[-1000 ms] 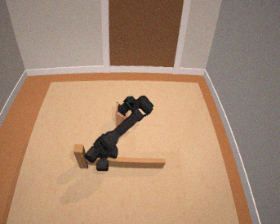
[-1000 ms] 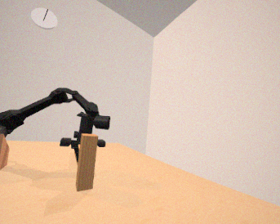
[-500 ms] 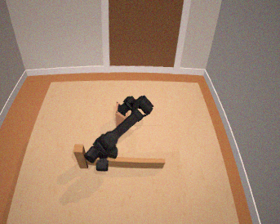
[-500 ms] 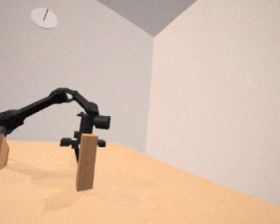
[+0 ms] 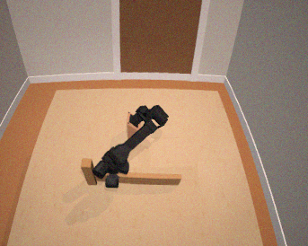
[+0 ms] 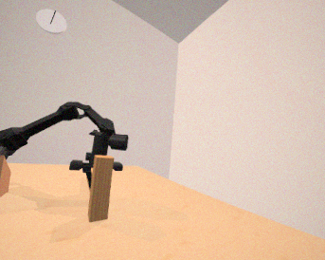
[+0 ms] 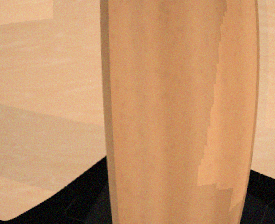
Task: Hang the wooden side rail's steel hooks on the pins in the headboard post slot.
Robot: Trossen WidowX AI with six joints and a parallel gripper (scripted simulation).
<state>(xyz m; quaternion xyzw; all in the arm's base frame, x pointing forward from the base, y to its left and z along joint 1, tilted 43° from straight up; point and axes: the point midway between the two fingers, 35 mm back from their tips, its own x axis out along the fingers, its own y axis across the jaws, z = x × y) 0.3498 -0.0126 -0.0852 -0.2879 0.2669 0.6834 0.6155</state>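
Right now my gripper tip is 12 cm to the left of the headboard post, 4 cm below it and 1 cm short of it.
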